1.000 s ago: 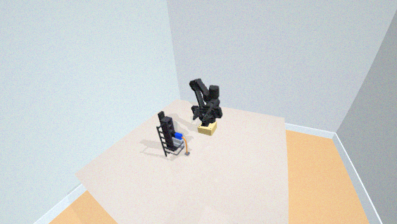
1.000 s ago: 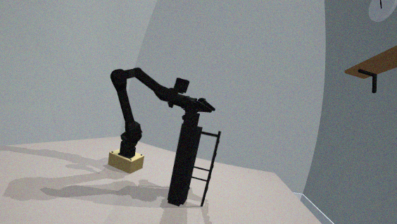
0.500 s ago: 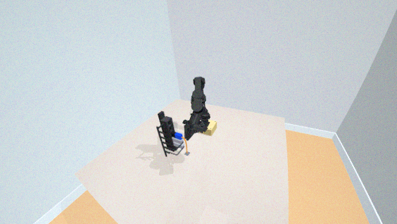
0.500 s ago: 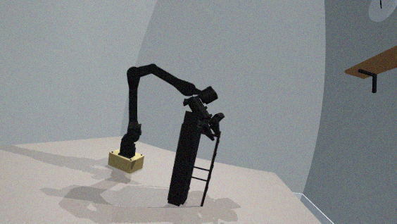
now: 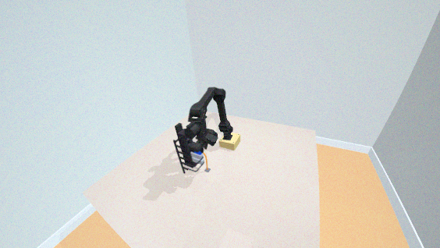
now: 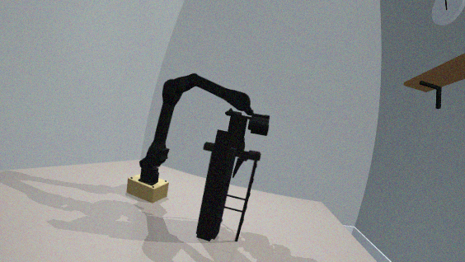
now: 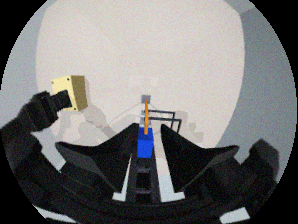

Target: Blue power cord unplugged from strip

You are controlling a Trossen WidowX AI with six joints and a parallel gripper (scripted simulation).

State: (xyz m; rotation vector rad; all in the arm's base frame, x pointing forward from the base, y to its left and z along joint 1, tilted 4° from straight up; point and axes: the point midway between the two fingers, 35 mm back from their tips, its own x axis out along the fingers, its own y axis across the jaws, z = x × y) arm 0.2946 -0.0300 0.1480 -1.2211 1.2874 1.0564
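Now: the blue plug 70 mm to the right of my gripper tip, 10 mm below it and 10 mm behind it.
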